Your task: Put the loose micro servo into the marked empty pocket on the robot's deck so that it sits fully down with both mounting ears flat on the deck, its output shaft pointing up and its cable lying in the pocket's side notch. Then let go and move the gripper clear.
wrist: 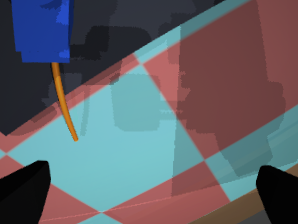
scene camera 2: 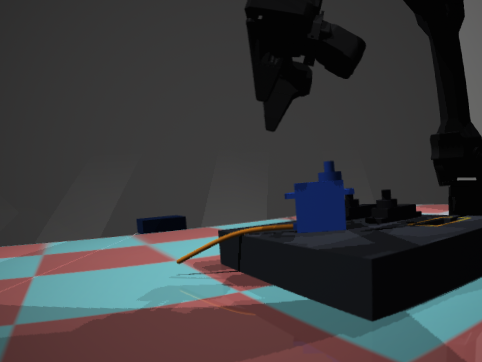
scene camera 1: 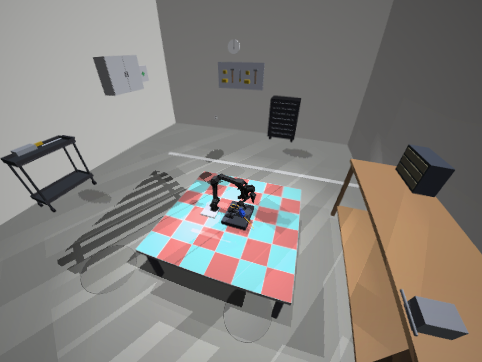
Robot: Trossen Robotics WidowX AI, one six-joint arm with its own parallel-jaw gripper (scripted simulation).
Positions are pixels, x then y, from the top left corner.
Scene:
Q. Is the gripper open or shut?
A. Open.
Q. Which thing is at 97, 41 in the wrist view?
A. A dark robot deck.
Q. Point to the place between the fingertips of the gripper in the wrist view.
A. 158, 175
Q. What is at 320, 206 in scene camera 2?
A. A blue micro servo.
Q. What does the gripper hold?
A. Nothing.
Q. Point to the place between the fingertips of the gripper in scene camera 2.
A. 266, 117

